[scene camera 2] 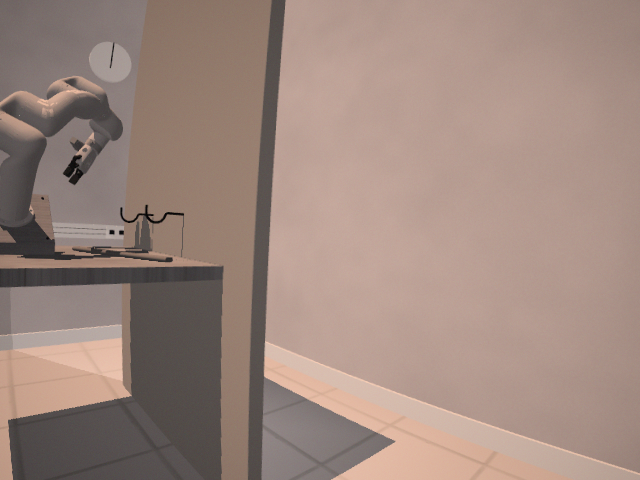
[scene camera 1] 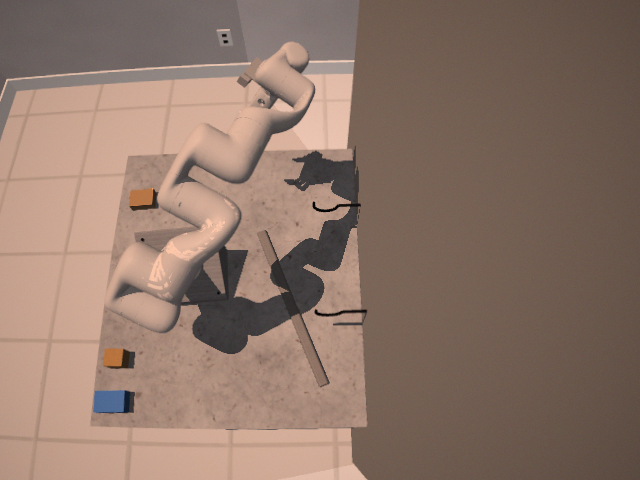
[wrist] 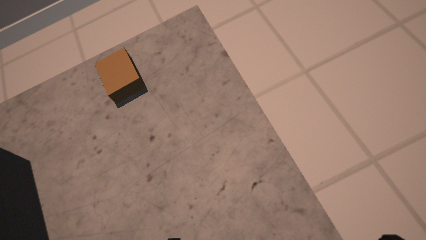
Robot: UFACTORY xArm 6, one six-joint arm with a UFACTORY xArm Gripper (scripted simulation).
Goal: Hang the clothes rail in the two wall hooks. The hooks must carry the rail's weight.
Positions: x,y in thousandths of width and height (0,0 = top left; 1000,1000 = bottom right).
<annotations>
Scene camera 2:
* tall wall panel: 316,299
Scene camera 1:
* clothes rail: 454,632
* blue block: 184,834
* tall wall panel: 768,489
</annotations>
